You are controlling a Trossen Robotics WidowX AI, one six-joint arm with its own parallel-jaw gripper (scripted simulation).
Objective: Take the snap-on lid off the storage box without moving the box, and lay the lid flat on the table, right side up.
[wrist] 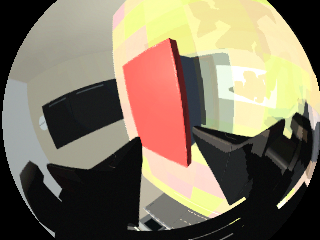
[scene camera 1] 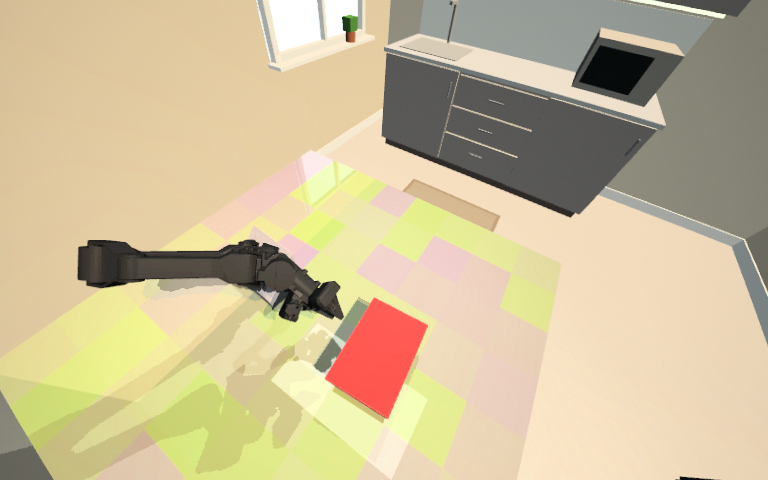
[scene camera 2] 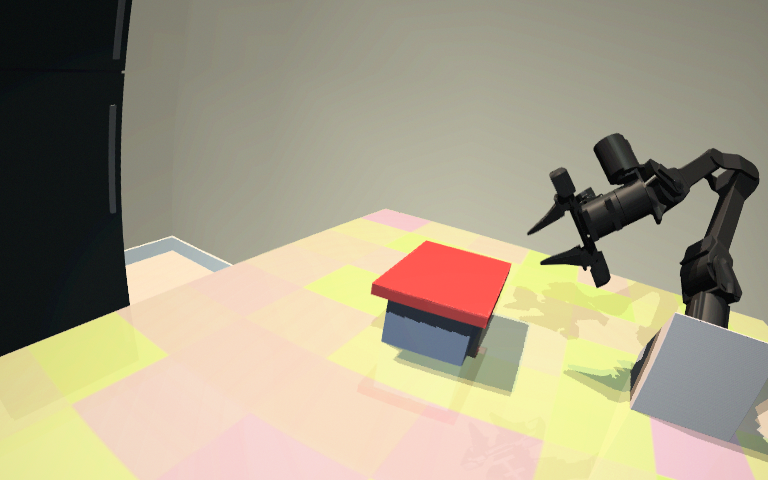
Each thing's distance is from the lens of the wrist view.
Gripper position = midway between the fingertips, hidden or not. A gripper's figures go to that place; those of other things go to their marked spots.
my gripper (wrist: 167, 136): 0.10 m
red lid (wrist: 156, 91): 0.20 m
